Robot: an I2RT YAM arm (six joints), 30 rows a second.
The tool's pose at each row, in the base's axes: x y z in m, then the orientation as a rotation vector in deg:
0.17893, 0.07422, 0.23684, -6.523, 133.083, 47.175
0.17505, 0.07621, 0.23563, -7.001, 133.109, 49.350
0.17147, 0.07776, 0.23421, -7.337, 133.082, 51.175
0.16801, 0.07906, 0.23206, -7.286, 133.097, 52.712
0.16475, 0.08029, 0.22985, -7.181, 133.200, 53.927
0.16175, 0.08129, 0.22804, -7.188, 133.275, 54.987
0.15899, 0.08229, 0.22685, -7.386, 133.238, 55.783
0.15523, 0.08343, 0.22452, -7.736, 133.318, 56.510
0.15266, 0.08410, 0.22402, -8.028, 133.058, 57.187
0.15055, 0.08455, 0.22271, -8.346, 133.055, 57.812
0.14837, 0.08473, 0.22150, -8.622, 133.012, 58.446
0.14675, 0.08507, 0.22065, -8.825, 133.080, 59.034
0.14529, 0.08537, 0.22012, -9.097, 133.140, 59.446
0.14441, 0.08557, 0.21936, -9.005, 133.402, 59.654
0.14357, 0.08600, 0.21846, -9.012, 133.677, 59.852
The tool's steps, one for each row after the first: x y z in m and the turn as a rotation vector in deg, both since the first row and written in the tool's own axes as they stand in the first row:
0.00402, 0.00205, -0.00030, -1.615, 0.604, 0.423
0.00788, 0.00356, -0.00057, -2.958, 1.065, 0.812
0.01206, 0.00445, -0.00049, -3.991, 1.408, 1.375
0.01612, 0.00519, -0.00031, -4.769, 1.752, 1.888
0.01969, 0.00588, -0.00034, -5.473, 2.071, 2.267
0.02270, 0.00684, -0.00061, -6.069, 2.282, 2.401
0.02721, 0.00758, -0.00069, -6.629, 2.627, 2.442
0.02960, 0.00859, -0.00145, -7.219, 2.640, 2.418
0.03211, 0.00885, -0.00160, -7.719, 2.881, 2.425
0.03457, 0.00898, -0.00201, -8.224, 3.079, 2.454
0.03640, 0.00926, -0.00222, -8.653, 3.347, 2.544
0.03790, 0.00964, -0.00256, -8.982, 3.583, 2.526
0.03907, 0.00964, -0.00249, -9.035, 3.845, 2.726
0.04034, 0.00975, -0.00218, -9.104, 4.145, 2.862

